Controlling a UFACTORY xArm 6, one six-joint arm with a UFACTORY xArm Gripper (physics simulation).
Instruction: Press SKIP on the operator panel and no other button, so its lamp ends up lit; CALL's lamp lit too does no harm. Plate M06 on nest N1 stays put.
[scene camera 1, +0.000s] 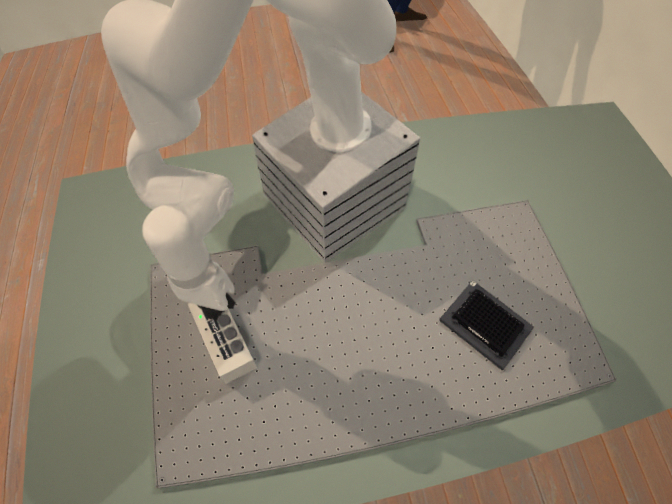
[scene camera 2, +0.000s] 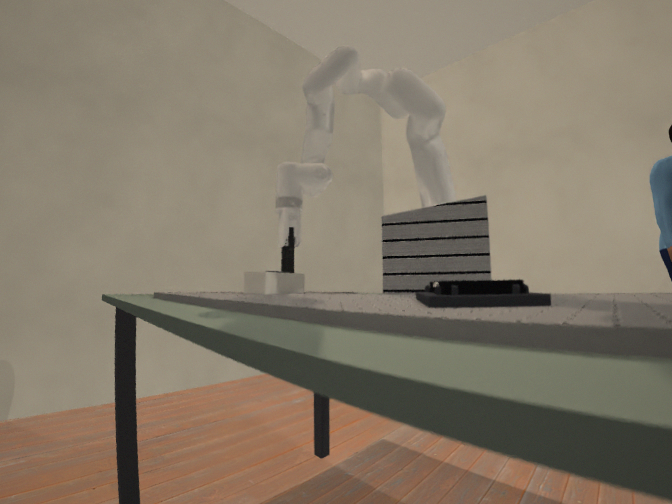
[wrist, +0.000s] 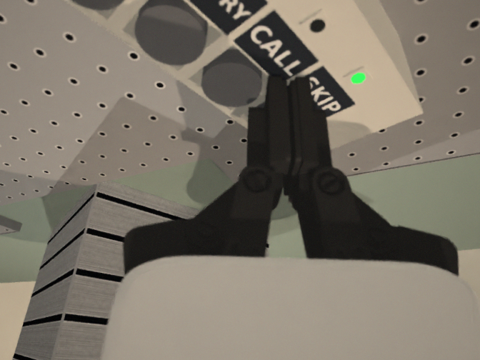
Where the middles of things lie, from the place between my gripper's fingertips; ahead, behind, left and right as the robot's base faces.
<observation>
The call button (wrist: 231, 79) lies 2 cm to the left of my hand and 2 cm ahead of it. From my hand the other things lie so: black plate M06 (scene camera 1: 494, 326): 54 cm to the left, 11 cm ahead, 3 cm below; dark nest N1 (scene camera 2: 429, 299): 54 cm to the left, 11 cm ahead, 5 cm below; white operator panel (scene camera 1: 229, 365): 4 cm ahead, 3 cm below.
</observation>
